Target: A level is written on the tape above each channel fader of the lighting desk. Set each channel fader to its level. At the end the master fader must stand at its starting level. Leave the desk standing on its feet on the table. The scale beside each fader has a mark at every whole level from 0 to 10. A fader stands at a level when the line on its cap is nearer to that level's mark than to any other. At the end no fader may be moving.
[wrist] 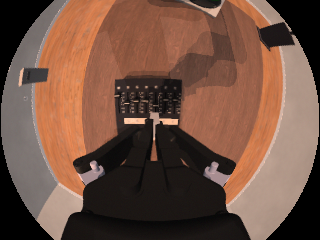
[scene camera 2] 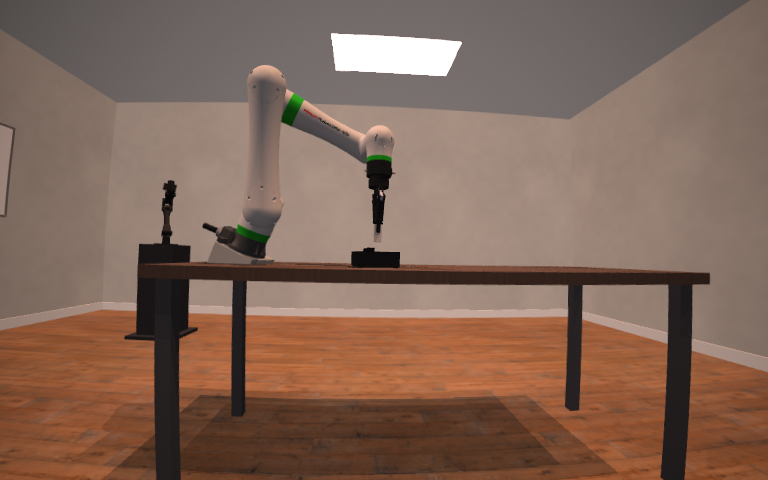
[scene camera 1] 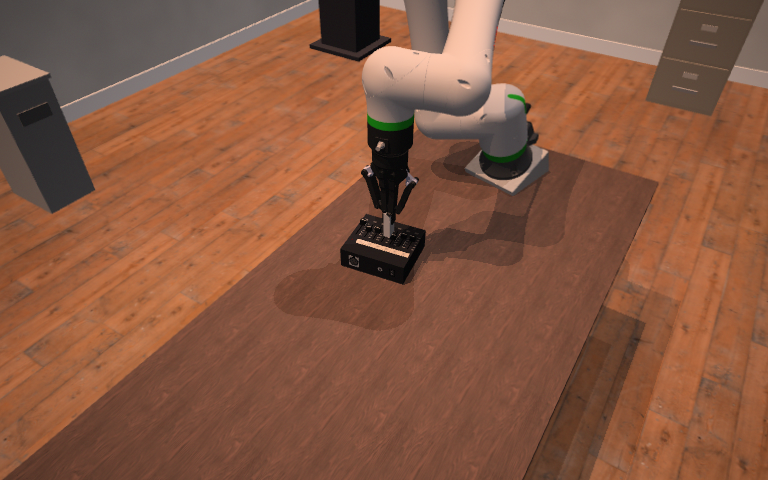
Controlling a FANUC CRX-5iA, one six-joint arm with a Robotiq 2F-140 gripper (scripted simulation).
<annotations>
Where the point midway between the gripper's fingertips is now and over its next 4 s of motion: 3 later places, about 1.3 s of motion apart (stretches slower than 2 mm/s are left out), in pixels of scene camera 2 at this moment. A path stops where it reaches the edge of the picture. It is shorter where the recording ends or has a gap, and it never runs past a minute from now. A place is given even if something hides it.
My gripper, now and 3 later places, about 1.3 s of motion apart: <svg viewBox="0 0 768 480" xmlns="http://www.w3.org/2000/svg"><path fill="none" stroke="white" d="M377 242L377 247L376 250L373 250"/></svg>
</annotations>
